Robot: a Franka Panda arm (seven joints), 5 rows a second.
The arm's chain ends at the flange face. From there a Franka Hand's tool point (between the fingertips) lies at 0.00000 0.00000 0.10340 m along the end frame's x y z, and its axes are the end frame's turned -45 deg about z.
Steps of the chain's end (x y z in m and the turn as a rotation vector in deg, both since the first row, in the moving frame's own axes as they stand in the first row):
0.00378 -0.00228 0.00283 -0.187 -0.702 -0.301
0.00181 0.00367 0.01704 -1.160 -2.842 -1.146
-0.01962 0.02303 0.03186 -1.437 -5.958 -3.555
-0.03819 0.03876 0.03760 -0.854 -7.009 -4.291
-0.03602 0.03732 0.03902 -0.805 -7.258 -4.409
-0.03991 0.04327 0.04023 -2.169 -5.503 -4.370
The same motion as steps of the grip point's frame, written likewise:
0.00315 0.00041 0.00282 0.364 -0.629 -0.301
-0.00644 0.00178 0.01689 1.189 -2.830 -1.146
-0.03975 -0.00305 0.03127 3.197 -5.229 -3.555
-0.06470 -0.00705 0.03682 4.352 -5.560 -4.291
-0.06243 -0.00689 0.03818 4.563 -5.701 -4.409
-0.06874 -0.00149 0.03968 2.357 -5.425 -4.370

